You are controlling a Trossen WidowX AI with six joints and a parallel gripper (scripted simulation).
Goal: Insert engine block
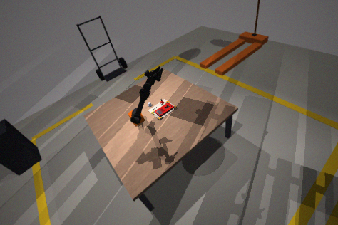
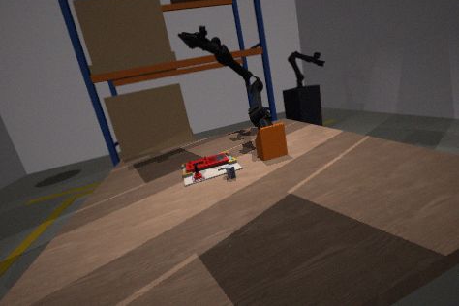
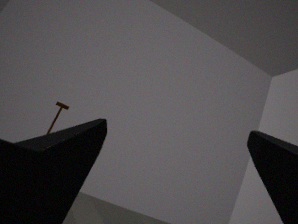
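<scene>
My gripper tip is now 64 cm above the engine block, 41 cm to the right of it and 1 cm past it.
</scene>
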